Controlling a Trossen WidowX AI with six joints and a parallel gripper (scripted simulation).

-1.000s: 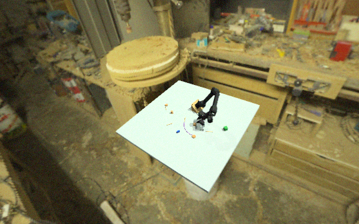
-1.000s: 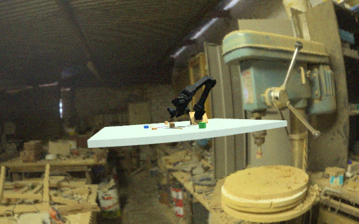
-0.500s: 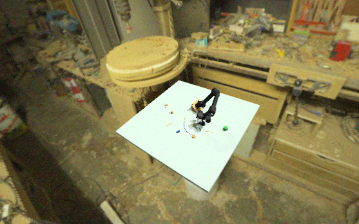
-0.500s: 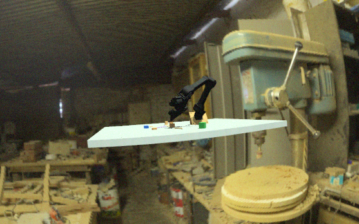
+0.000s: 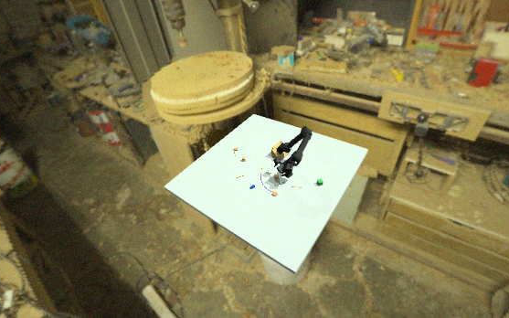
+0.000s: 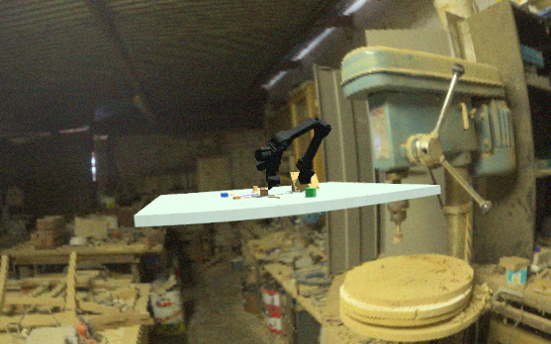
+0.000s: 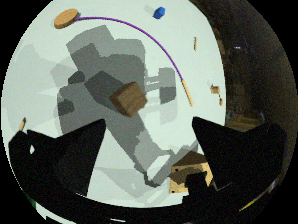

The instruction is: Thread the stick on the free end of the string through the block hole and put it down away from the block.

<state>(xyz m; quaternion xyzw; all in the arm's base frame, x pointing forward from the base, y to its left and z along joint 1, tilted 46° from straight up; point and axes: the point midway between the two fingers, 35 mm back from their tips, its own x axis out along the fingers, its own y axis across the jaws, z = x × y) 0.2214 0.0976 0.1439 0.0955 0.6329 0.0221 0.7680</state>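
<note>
Right now the wooden block is 20 mm ahead of my gripper tip and 40 mm below it. Round my gripper tip: round wooden button: 170 mm ahead, 100 mm to the left, 50 mm below; then small blue piece: 220 mm ahead, 90 mm to the right, 40 mm below; then thin wooden stick: 30 mm ahead, 150 mm to the right, 50 mm below.
</note>
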